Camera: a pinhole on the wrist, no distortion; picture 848 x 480 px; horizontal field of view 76.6 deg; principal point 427.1 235.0 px. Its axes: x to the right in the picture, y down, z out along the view. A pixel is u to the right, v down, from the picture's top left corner.
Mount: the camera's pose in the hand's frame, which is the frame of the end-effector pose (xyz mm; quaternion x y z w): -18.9 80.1 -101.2 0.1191 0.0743 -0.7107 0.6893
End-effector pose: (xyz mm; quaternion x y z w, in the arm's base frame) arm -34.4 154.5 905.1 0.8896 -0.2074 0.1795 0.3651
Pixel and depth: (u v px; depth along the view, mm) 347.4 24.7 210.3
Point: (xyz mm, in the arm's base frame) -142.4 69.5 813.9
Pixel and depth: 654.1 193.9 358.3
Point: 17.5 131.4 643.8
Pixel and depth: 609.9 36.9 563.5
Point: -74.7 107.1 384.6
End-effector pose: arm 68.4 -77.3 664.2 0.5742 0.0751 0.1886 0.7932
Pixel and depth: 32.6 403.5 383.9
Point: 209.4 -290.3 1016.3
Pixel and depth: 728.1 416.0 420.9
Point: 290.2 -332.7 504.6
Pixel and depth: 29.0 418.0 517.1
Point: 294.9 -395.5 1129.2
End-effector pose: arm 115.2 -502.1 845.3 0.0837 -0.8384 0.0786 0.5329
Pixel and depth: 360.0 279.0 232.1
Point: -3.7 -486.7 775.1
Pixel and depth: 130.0 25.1 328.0
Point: -79.3 -382.6 581.2
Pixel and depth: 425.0 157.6 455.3
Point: -121.2 -606.6 603.2
